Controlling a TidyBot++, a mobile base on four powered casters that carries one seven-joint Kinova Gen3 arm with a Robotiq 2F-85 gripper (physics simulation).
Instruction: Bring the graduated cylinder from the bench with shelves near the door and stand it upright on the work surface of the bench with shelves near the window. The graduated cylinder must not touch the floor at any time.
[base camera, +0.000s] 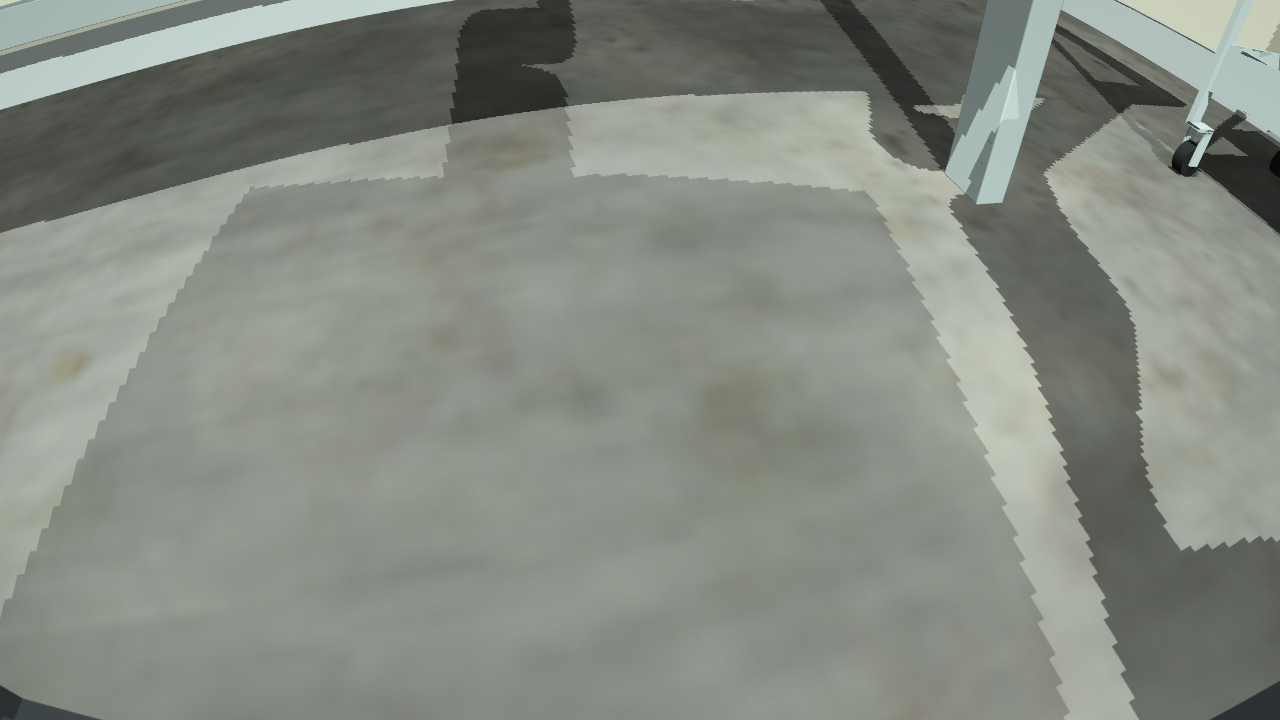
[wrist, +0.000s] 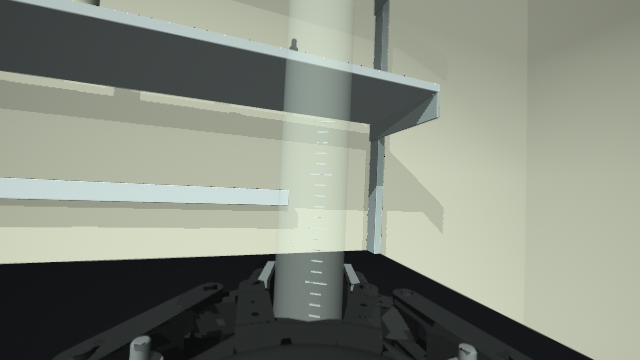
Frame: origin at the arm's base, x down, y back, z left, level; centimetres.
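Where they show: gripper, fingertip midpoint: (wrist: 308, 276).
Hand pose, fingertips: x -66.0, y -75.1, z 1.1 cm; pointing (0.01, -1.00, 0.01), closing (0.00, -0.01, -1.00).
Observation:
Things, the pixels of their top centre, and the offset from my fingertips. "spot": a spot on its surface instead. Level surfaces: height alone.
- clear graduated cylinder, surface spot: (wrist: 315, 200) spot: dx -5.4, dy +3.5, dz -0.2 cm
- bench with a black work surface, surface height: dx +14.3 cm
- grey shelf, surface height: dx -29.5 cm
- pale bench leg, surface spot: (base camera: 1002, 116) spot: dx +95.4, dy +6.1, dz -35.9 cm
In the wrist view the clear graduated cylinder (wrist: 315, 200) with white scale marks stands about upright, with a slight lean, between the fingertips. My gripper (wrist: 308, 276) is shut on it. The cylinder's top runs out of the picture and its foot is hidden behind the gripper. Behind it is a bench with a black work surface (wrist: 125, 285) and a grey shelf (wrist: 175, 65) above. Whether the cylinder's foot touches the work surface cannot be seen. The base camera view does not show the cylinder or the gripper.
In the wrist view a shelf upright (wrist: 376, 200) stands near the room corner, and a pale rail (wrist: 140, 191) runs along the wall. In the base camera view a pale bench leg (base camera: 1002, 116) stands ahead on the right, with a wheeled cart (base camera: 1207, 98) beyond it.

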